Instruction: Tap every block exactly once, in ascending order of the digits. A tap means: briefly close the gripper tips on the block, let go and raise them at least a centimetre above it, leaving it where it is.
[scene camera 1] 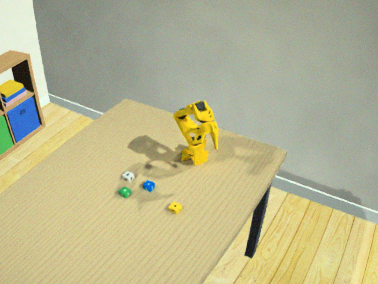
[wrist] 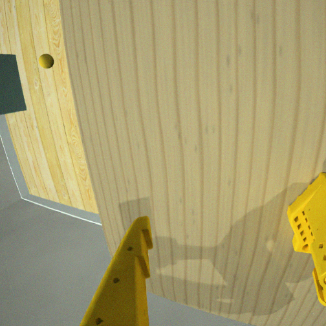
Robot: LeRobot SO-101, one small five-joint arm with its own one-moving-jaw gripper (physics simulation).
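Note:
A white block point(scene camera 1: 128, 176), a blue block point(scene camera 1: 149, 186), a green block point(scene camera 1: 125, 192) and a yellow block point(scene camera 1: 175, 207) lie on the table, apart from each other. Their dark or light marks are too small to read as digits. My gripper point(scene camera 1: 216, 138) point(wrist: 145, 224) is raised beside the arm's base, on the side away from the blocks and well apart from them. One notched jaw shows in the wrist view and the moving jaw is out of the picture, so the gripper is fully open and empty. No block shows in the wrist view.
The wooden table point(scene camera 1: 85, 215) point(wrist: 200, 100) carries the arm's yellow base point(scene camera 1: 195, 155), which also shows at the right of the wrist view. The table's edge runs behind the arm, with a grey wall point(scene camera 1: 250, 65) beyond. A shelf unit point(scene camera 1: 36, 90) stands at the far left.

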